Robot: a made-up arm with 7 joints. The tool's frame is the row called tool. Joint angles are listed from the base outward. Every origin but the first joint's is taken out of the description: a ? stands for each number. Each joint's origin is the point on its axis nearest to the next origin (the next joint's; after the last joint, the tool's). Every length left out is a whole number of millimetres.
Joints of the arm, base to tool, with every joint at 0 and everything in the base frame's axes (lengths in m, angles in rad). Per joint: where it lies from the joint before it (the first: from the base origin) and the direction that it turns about. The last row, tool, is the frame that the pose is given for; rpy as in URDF.
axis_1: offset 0 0 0.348 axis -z
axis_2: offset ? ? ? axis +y
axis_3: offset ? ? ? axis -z
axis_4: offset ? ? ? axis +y
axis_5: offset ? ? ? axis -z
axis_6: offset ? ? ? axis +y
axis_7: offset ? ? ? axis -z
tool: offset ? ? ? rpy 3.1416 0 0
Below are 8 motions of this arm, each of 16 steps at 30 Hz.
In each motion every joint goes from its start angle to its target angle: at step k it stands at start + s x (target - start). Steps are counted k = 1, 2, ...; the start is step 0. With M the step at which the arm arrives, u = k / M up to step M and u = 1 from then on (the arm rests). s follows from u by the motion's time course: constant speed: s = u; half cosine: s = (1 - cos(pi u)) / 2; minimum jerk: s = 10 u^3 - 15 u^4 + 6 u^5.
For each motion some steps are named. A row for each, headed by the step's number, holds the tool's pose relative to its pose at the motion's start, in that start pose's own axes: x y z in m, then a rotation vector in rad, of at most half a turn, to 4 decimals.
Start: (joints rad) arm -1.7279 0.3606 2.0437 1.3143 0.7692 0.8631 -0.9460
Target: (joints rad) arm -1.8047 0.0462 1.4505 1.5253 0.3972 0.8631 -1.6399
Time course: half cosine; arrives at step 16
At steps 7, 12, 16:
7: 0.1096 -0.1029 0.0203 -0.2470 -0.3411 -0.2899
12: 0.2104 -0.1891 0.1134 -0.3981 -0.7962 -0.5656
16: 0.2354 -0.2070 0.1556 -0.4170 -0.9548 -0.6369

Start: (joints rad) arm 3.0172 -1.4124 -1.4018 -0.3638 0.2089 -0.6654 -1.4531
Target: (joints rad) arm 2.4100 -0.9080 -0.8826 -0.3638 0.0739 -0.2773 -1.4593
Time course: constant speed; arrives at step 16
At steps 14, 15, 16:
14: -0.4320 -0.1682 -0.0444 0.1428 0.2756 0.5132
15: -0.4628 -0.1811 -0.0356 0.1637 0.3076 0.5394
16: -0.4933 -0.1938 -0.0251 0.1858 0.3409 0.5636

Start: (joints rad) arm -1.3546 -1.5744 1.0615 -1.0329 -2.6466 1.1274 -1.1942
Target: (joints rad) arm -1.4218 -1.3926 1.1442 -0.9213 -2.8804 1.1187 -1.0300
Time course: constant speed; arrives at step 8
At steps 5, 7, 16:
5: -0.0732 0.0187 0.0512 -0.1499 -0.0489 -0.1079
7: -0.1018 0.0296 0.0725 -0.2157 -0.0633 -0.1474
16: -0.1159 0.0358 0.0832 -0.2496 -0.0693 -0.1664

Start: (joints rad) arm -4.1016 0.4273 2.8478 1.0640 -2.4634 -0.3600 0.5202
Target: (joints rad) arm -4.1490 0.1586 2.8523 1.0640 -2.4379 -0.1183 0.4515
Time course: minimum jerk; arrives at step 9
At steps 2, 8, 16:
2: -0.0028 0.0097 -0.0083 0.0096 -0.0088 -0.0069
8: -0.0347 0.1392 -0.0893 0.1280 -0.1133 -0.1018
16: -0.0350 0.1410 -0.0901 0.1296 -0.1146 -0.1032

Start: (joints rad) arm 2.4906 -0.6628 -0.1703 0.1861 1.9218 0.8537 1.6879
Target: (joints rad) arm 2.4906 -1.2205 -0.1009 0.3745 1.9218 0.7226 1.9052
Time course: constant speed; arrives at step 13
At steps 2, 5, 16:
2: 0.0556 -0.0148 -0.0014 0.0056 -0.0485 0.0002
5: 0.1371 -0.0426 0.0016 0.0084 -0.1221 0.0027
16: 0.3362 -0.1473 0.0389 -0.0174 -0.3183 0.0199

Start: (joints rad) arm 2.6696 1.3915 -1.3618 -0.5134 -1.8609 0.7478 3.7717
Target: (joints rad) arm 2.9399 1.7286 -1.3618 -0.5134 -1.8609 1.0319 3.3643
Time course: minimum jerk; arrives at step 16
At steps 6, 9, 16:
6: 0.0666 0.0246 0.0350 0.0139 0.0022 -0.0157
9: 0.1438 0.0642 0.0848 0.0263 0.0044 -0.0381
16: 0.2212 0.1193 0.1497 0.0344 0.0043 -0.0679

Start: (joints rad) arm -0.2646 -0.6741 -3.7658 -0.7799 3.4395 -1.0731 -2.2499
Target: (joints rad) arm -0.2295 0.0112 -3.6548 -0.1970 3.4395 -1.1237 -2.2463
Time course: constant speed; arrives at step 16
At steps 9, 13, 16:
9: -0.1795 -0.0131 0.0919 -0.0648 0.1331 0.1583
13: -0.2438 -0.0234 0.1490 -0.0742 0.1759 0.2399
16: -0.2844 -0.0329 0.1961 -0.0732 0.2009 0.3029

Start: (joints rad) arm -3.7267 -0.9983 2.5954 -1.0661 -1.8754 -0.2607 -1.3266
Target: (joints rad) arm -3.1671 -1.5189 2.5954 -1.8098 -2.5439 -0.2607 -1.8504
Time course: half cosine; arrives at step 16
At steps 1, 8, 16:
1: 0.0029 -0.0022 0.0001 -0.0002 -0.0052 -0.0057
8: 0.1679 -0.0769 0.0369 0.1010 -0.2606 -0.2847
16: 0.3241 -0.0695 0.1376 0.3957 -0.4001 -0.5159

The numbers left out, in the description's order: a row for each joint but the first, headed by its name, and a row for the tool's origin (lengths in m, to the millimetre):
axis_2: 0 -0.012 0
axis_3: 0 0 0.309
axis_4: 0 -0.013 0
axis_5: 0 0 0.415
axis_6: 0 -0.001 0
axis_7: 0 0 0.168
tool: 0 0 0

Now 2 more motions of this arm.
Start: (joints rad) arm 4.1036 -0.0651 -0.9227 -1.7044 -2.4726 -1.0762 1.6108
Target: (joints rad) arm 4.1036 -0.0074 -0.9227 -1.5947 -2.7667 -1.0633 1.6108
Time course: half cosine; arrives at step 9
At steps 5, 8, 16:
5: 0.0416 0.0299 -0.0215 0.0557 -0.1537 -0.0266
8: 0.0672 0.0513 -0.0327 0.0973 -0.2502 -0.0507
16: 0.0691 0.0530 -0.0335 0.1007 -0.2577 -0.0529

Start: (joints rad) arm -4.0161 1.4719 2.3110 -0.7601 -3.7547 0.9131 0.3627
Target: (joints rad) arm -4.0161 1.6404 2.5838 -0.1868 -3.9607 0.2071 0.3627
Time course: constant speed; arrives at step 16
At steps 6, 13, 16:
6: -0.1157 0.0468 0.0794 0.1307 0.4412 0.0018
13: -0.2132 0.0726 0.2083 0.2675 0.9376 0.0360
16: -0.2398 0.0714 0.2687 0.3148 1.1442 0.0607

